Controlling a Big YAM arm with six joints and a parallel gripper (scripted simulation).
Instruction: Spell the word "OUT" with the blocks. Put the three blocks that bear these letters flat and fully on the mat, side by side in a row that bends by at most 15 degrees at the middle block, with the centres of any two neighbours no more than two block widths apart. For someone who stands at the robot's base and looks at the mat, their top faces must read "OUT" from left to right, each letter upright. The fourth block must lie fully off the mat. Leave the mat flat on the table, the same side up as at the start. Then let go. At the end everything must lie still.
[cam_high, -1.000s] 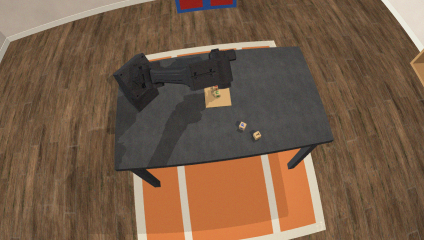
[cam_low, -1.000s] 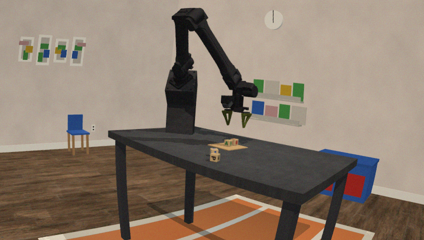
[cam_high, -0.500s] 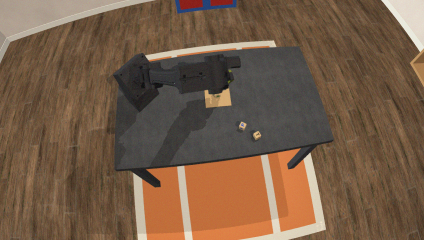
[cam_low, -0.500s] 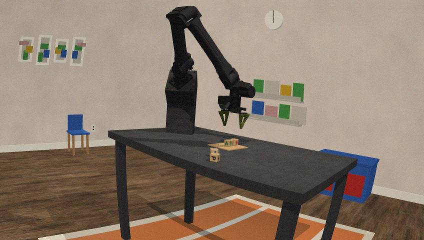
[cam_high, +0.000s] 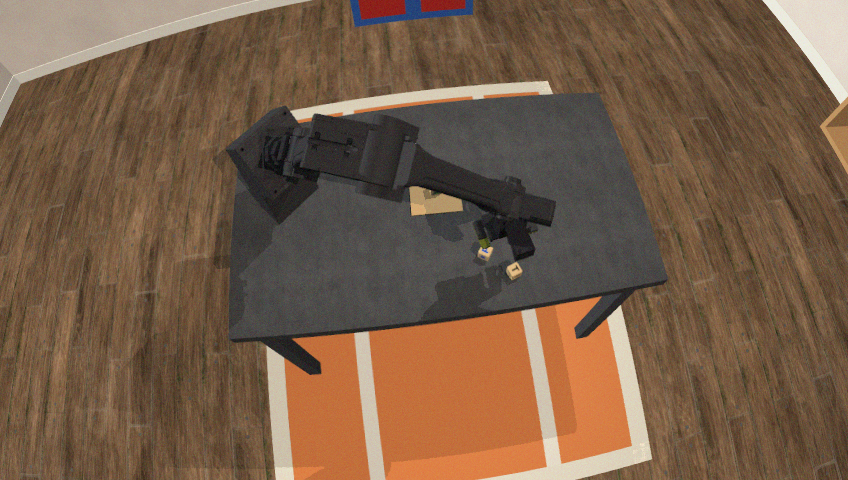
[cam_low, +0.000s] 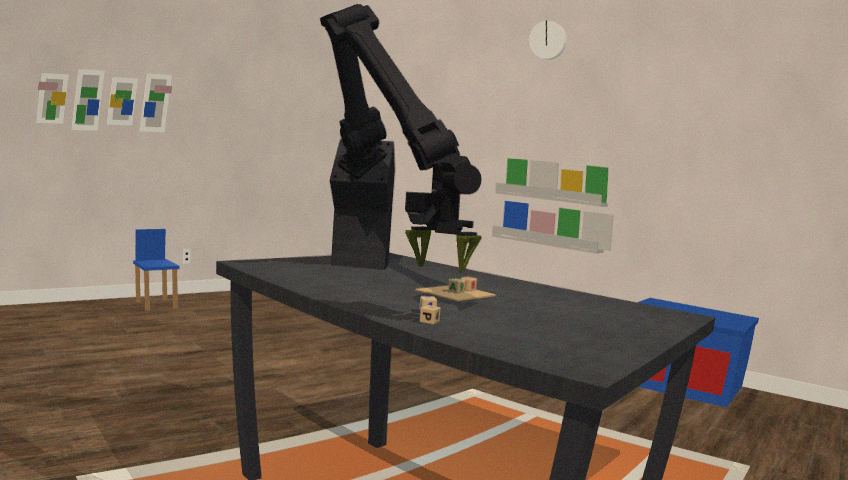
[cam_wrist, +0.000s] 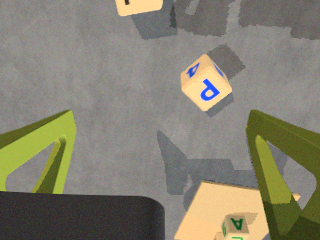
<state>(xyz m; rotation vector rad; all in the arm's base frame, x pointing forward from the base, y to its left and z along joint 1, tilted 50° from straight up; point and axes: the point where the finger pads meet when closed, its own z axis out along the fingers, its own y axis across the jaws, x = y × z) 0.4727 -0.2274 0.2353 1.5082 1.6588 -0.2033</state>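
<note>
Right now my hand is 1 cm short of the T block, 6 cm to the left of it and 9 cm above it. From my hand the other things lie so: green-lettered block: 7 cm behind, 25 cm to the left, 9 cm below; P block: 3 cm behind, 2 cm to the left, 9 cm below; tan mat: 8 cm behind, 25 cm to the left, 10 cm below.
</note>
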